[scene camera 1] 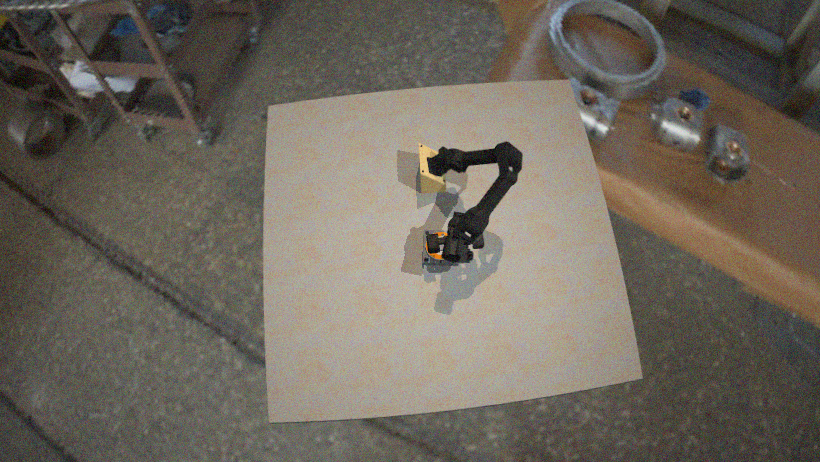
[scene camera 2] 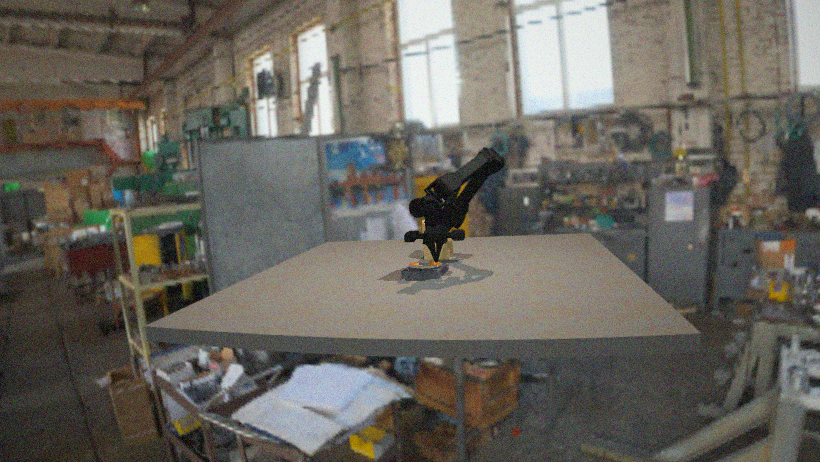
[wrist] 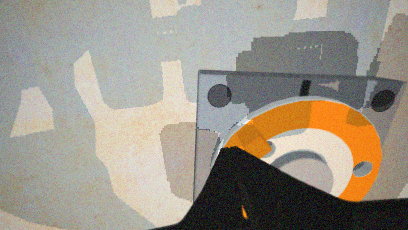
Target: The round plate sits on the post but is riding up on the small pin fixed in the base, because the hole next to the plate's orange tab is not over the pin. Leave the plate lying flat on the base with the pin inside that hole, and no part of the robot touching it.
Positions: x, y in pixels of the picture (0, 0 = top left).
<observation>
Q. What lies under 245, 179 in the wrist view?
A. My gripper.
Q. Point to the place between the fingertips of my gripper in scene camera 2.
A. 436, 262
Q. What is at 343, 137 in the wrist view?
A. A round plate.
</observation>
